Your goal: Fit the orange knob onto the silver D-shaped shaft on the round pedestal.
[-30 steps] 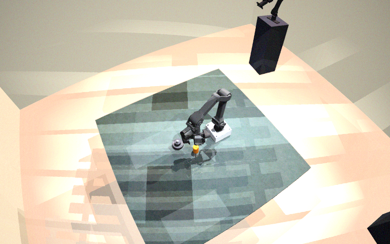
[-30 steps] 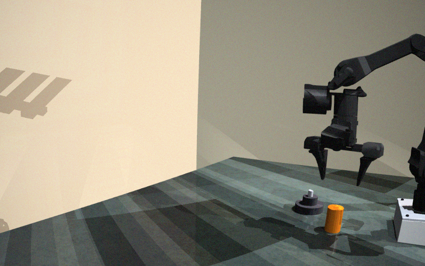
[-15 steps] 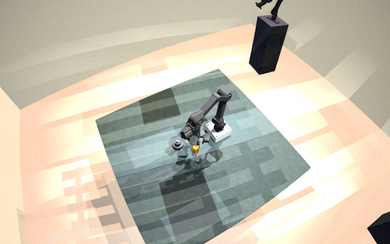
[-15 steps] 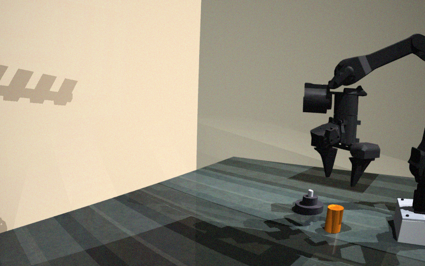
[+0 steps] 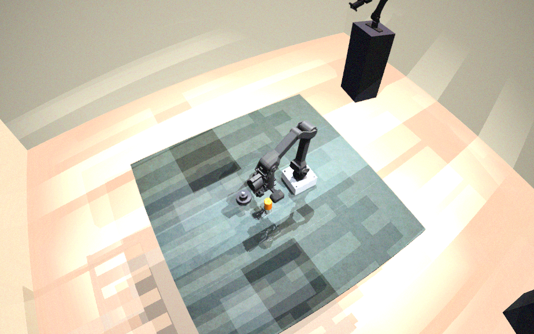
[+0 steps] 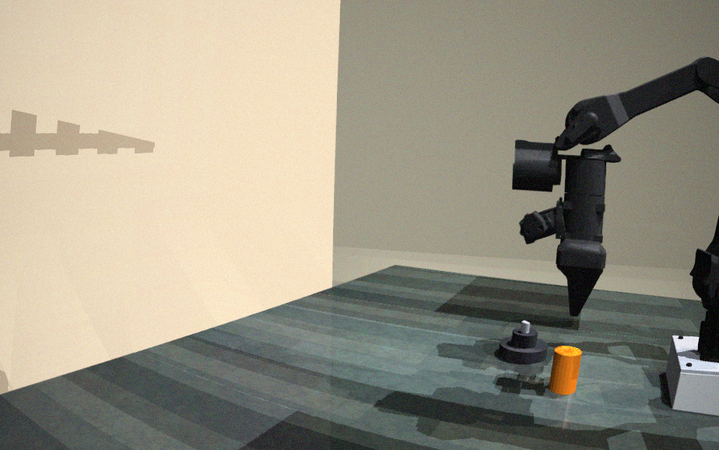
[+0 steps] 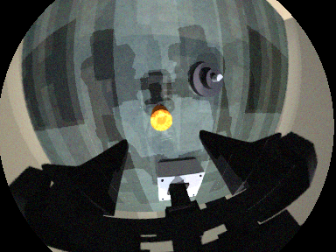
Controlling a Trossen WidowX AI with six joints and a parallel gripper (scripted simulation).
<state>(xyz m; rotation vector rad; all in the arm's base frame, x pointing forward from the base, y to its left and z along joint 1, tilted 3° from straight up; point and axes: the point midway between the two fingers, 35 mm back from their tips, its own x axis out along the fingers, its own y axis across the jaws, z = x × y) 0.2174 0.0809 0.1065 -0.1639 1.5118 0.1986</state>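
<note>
My gripper tip is 80 mm above the orange knob. From my gripper tip the other things lie so: dark round pedestal 100 mm to the right, 100 mm ahead, 90 mm below.
</note>
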